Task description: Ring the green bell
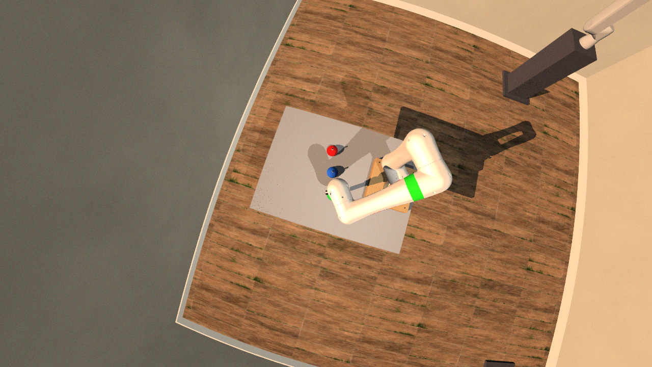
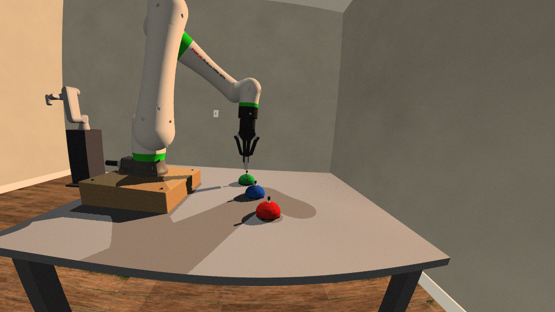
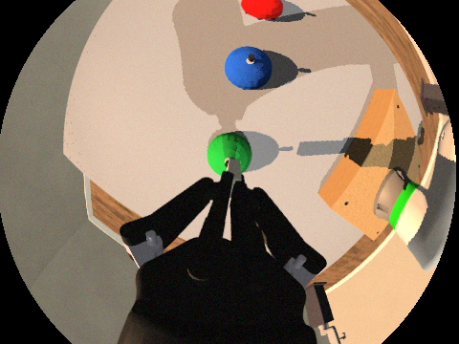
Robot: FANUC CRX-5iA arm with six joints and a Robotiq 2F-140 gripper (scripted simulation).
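My gripper is now 10 mm short of the green bell and 70 mm above it. Round my hand: blue bell (50 mm ahead, 160 mm to the right, 70 mm below); red bell (80 mm ahead, 320 mm to the right, 70 mm below).
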